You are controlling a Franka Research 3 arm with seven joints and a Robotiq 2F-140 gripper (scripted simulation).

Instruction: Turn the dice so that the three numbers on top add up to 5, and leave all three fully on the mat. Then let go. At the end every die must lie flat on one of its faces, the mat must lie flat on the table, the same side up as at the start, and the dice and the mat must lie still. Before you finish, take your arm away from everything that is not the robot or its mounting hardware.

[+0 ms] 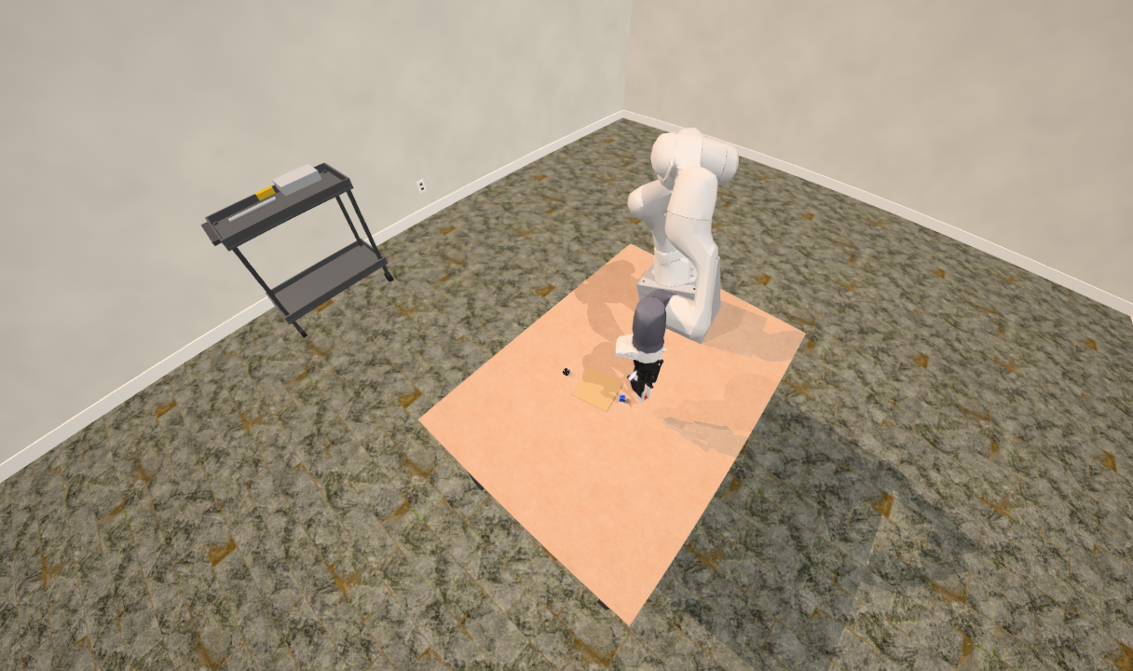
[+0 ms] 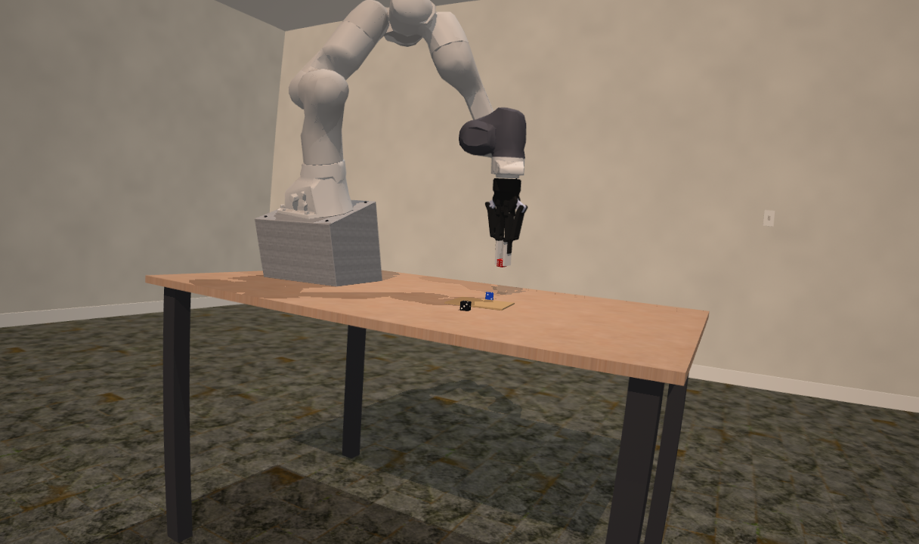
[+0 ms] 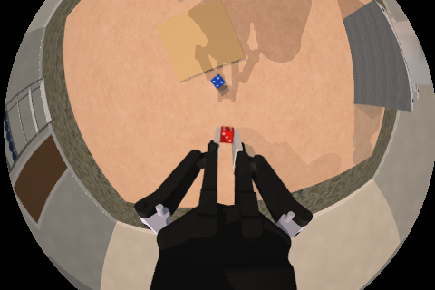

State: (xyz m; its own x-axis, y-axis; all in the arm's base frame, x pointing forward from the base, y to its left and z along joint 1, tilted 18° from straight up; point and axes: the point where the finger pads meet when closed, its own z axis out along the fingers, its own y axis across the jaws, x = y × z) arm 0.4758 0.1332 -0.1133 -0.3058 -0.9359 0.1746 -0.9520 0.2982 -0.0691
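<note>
Right now my hand is 110 mm above the blue die and 70 mm to the left of it. Round my hand: black die: 300 mm to the right, 110 mm below, 30 mm ahead; tan mat: 170 mm to the right, 120 mm below, 10 mm ahead; red die: 30 mm below.
</note>
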